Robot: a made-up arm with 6 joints.
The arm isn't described. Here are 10 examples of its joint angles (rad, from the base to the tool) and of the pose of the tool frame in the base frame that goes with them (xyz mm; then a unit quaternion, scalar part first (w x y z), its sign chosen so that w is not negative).
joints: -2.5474 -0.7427 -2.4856 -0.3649 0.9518 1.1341
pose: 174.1 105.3 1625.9 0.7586 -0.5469 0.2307 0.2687
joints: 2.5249 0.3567 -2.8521 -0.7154 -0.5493 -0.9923
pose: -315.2 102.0 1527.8 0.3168 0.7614 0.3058 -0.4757
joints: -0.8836 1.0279 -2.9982 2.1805 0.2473 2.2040
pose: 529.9 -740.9 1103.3 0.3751 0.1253 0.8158 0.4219
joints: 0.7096 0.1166 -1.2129 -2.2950 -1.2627 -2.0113
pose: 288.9 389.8 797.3 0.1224 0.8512 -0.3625 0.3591
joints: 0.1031 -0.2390 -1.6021 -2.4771 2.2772 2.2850
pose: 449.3 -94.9 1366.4 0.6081 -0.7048 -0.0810 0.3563
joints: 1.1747 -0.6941 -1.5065 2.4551 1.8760 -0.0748
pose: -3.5 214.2 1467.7 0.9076 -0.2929 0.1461 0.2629
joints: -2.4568 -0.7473 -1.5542 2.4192 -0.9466 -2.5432
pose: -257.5 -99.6 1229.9 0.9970 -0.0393 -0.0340 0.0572
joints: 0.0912 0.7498 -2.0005 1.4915 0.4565 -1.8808
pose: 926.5 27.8 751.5 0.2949 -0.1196 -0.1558 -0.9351
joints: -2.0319 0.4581 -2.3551 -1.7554 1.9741 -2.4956
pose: -438.2 -535.9 1242.2 0.2529 -0.8638 0.4231 -0.1041
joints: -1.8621 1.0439 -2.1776 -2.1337 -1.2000 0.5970
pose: -37.0 -704.5 627.8 0.0884 0.3627 0.2497 0.8934
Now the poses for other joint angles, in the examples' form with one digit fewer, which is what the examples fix.
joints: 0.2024 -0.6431 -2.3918 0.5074 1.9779 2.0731
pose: 55 84 1510 0.033 0.417 -0.748 0.515
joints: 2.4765 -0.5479 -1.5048 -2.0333 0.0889 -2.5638
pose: -409 197 1327 0.655 -0.622 0.427 -0.050
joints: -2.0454 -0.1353 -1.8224 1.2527 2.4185 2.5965
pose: -24 -512 1198 0.282 0.013 -0.861 -0.423
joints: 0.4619 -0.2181 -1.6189 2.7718 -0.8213 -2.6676
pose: 509 163 1047 0.067 -0.249 0.012 -0.966
